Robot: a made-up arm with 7 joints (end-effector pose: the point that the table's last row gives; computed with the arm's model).
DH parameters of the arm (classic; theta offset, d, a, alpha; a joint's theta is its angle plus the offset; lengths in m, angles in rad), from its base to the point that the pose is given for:
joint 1: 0 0.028 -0.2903 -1.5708
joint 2: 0 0.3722 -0.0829 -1.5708
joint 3: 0 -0.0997 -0.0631 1.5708
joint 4: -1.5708 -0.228 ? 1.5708
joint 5: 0 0.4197 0.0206 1.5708
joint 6: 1.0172 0 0.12 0
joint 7: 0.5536 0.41 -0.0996 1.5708
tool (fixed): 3.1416 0.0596 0 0
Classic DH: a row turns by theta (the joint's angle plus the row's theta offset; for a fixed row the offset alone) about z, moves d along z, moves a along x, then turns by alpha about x.
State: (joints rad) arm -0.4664 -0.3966 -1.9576 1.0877 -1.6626 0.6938 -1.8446
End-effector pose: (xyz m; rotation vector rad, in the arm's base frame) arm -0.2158 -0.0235 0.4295 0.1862 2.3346 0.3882
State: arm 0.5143 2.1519 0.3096 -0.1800 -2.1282 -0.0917 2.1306
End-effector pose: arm -0.4054 0.2522 0.8211 -0.8402 -0.5691 -1.3276
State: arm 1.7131 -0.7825 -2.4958 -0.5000 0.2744 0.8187 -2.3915
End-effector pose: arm -0.6211 0.1873 0.4747 1.3086 1.7662 -1.8358
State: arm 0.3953 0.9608 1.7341 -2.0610 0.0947 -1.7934 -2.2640
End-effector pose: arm -1.1420 0.1039 0.3597 0.7670 1.8887 -1.8131
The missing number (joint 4, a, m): 0.0498
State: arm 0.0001 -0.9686 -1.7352 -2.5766 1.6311 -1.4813 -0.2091
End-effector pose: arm 0.1448 0.3634 -0.1467 0.8225 -0.6626 0.6111
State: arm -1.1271 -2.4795 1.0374 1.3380 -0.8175 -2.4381 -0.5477
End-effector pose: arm 0.4474 0.1960 -0.7377 0.0132 1.1732 0.9093
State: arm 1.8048 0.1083 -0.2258 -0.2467 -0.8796 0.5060 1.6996
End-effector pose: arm 0.5005 -0.8033 -0.1799 1.9865 -0.6016 0.2341
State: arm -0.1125 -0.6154 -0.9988 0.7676 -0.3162 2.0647 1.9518
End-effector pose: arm -0.3985 -0.3701 0.2356 -0.9139 2.4196 -0.0374
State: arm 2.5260 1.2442 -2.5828 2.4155 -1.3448 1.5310 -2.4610
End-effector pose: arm -0.5695 -0.2413 0.1855 2.5133 0.9953 0.0145
